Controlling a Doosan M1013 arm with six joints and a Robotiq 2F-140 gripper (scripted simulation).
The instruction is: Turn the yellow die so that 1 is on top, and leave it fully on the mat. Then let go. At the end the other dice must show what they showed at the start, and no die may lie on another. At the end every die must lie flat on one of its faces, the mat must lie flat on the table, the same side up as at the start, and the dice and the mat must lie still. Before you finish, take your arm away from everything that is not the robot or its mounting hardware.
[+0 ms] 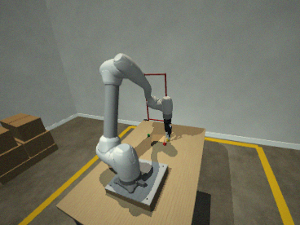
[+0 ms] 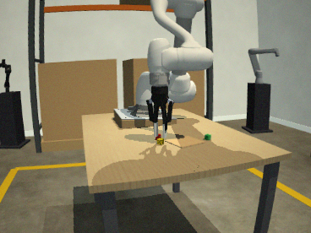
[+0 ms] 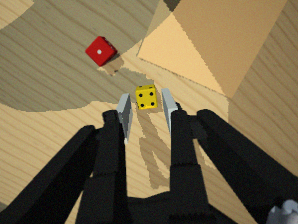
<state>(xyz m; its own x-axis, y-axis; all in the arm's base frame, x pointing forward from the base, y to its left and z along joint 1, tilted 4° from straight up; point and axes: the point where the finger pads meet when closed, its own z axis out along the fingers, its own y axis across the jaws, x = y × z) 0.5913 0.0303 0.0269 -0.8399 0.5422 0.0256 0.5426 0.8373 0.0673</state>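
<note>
Right now the yellow die is 5 cm below my hand. From my hand the other things lie so: green die 3 cm behind, 24 cm to the left, 5 cm below; then tan mat 1 cm behind, 12 cm to the left, 6 cm below; then red die 8 cm behind, 5 cm below.
</note>
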